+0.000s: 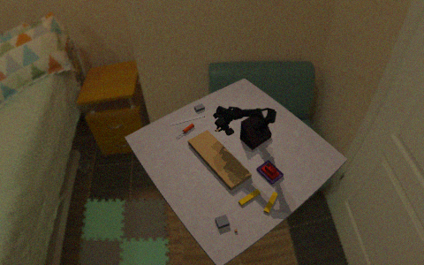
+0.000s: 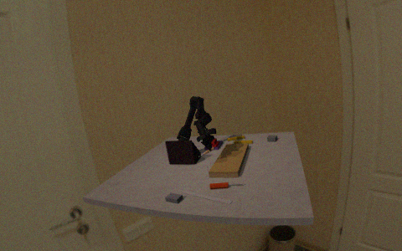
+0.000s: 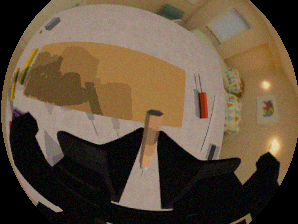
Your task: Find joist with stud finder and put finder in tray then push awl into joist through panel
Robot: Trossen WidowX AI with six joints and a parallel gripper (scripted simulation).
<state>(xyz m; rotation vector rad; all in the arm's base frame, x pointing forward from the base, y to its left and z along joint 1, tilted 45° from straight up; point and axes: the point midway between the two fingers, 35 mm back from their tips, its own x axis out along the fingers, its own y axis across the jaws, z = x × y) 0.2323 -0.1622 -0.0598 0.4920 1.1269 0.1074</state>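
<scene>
The awl is 40 mm behind my gripper tip and 20 mm below it. The rest, counted from my gripper tip: orange-handled tool: 140 mm ahead, 260 mm to the right, 120 mm below; then red stud finder: 70 mm behind, 450 mm to the left, 80 mm below; then thin white strip: 10 mm ahead, 350 mm to the right, 130 mm below.
</scene>
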